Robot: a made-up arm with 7 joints.
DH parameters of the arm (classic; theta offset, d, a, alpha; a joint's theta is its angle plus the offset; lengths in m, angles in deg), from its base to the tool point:
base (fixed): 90 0.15 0 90
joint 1: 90 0.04 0.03 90
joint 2: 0 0.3 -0.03 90
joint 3: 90 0.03 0.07 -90
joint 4: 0 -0.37 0.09 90
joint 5: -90 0.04 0.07 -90
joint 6: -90 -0.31 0.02 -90
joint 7: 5.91 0 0.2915 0
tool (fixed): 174.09 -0.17 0 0
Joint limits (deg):
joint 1: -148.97..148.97
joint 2: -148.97..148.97
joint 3: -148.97..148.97
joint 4: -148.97..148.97
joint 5: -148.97..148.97
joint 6: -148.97..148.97
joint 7: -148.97..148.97
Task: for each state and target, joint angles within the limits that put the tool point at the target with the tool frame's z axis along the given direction. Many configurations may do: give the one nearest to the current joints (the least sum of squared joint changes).
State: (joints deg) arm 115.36 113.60 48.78 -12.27 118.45 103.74 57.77
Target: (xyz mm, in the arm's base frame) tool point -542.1 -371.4 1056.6 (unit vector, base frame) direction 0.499 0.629 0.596
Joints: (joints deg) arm 100.94 94.83 65.47 -6.84 148.97 139.94 46.15
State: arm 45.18 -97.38 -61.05 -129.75 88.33 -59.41 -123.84
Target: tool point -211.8 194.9 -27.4 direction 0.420 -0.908 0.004
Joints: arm 42.09 -99.40 -43.02 -145.08 77.95 -66.90 -117.52
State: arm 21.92 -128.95 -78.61 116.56 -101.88 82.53 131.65
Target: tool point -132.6 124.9 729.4 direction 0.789 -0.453 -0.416
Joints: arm 35.98 -113.81 -47.71 110.39 -111.50 87.72 126.43
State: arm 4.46 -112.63 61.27 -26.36 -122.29 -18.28 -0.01
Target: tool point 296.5 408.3 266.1 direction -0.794 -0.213 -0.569
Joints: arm 49.43 -111.77 41.92 -33.64 -75.40 -26.92 6.50
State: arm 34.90 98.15 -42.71 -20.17 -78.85 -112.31 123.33
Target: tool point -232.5 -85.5 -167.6 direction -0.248 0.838 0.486
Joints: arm -18.83 78.37 -81.58 -40.68 -37.73 -144.44 108.89
